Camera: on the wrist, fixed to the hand. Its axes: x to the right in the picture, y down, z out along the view.
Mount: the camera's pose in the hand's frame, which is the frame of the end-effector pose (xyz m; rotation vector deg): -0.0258 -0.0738 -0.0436 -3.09 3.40 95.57
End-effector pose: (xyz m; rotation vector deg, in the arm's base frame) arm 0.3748 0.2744 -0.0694 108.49 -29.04 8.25
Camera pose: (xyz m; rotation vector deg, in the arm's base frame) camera 0.3881 0.3430 -0.1253 54.01 -107.40 69.34
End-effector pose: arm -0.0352 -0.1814 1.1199 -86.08 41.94 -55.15
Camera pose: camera -0.0907 -0.1682 1.1889 -26.10 91.70 17.79
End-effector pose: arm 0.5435 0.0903 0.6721 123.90 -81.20 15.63
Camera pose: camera 0.6038 0.1565 0.6733 23.20 -156.02 45.50
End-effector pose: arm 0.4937 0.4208 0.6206 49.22 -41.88 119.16
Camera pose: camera 0.5515 0.4819 0.5899 2.49 67.39 -123.93
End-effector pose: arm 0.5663 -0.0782 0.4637 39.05 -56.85 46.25
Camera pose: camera 0.6394 -0.0895 0.4133 -24.11 -81.88 124.81
